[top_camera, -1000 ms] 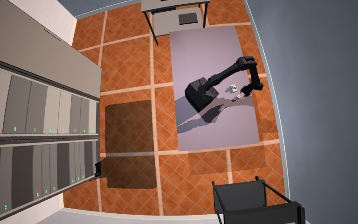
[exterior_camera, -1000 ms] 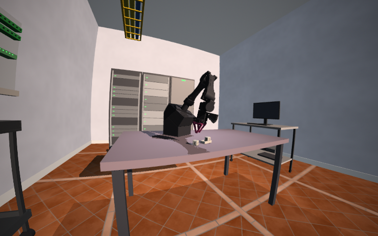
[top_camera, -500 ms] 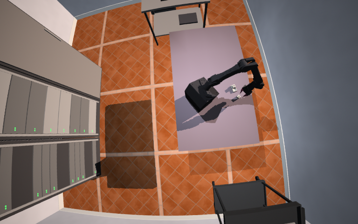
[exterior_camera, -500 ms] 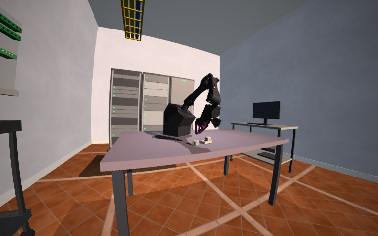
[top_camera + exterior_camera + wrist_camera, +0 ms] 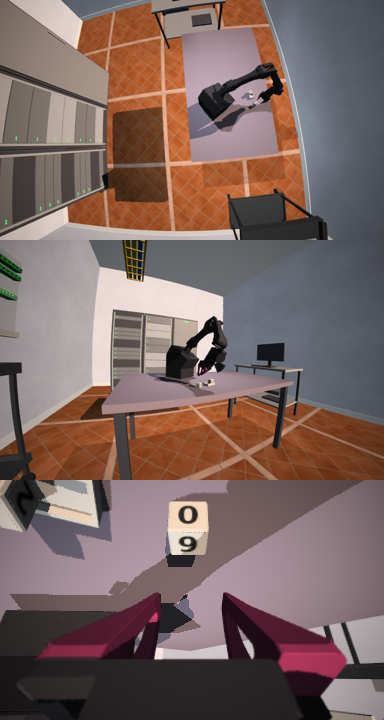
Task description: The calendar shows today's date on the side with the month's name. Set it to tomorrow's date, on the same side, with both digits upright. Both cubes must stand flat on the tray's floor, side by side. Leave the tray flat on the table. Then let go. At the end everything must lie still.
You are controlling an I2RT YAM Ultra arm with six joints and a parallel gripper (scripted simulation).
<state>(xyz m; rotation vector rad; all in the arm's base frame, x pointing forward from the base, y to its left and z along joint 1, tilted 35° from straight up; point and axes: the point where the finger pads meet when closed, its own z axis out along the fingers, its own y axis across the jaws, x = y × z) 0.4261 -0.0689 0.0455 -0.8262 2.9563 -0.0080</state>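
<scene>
Now: the cream digit cube 80 mm below my hand and 10 mm behind it. The rest, counted from my hand: cream tray: 100 mm to the left, 80 mm below, 40 mm behind.
</scene>
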